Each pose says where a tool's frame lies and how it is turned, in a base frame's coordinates. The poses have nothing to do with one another.
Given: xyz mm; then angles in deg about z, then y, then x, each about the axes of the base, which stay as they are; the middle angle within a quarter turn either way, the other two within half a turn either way.
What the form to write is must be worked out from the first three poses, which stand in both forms.
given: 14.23 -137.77 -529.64 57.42 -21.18 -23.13
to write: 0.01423 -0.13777 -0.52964 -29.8 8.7 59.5
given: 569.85 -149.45 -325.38 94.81 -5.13 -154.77
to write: 0.56985 -0.14945 -0.32538 172.6 24.7 -95.3
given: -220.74 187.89 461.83 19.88 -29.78 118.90
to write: -0.22074 0.18789 0.46183 114.9 -4.1 -35.1
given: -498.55 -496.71 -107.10 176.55 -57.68 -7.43
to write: -0.49855 -0.49671 -0.10710 8.4 57.6 -174.7
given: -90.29 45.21 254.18 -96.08 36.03 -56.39
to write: -0.09029 0.04521 0.25418 -27.8 -59.6 -99.7
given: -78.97 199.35 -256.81 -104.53 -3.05 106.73
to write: -0.07897 0.19935 -0.25681 -138.4 67.4 130.7
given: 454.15 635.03 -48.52 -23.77 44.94 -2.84
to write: 0.45415 0.63503 -0.04852 -25.0 38.7 -33.9
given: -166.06 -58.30 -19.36 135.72 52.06 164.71
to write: -0.16606 -0.05830 -0.01936 -129.5 21.1 -118.2
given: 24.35 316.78 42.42 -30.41 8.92 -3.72
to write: 0.02435 0.31678 0.04242 -7.8 5.8 -31.1
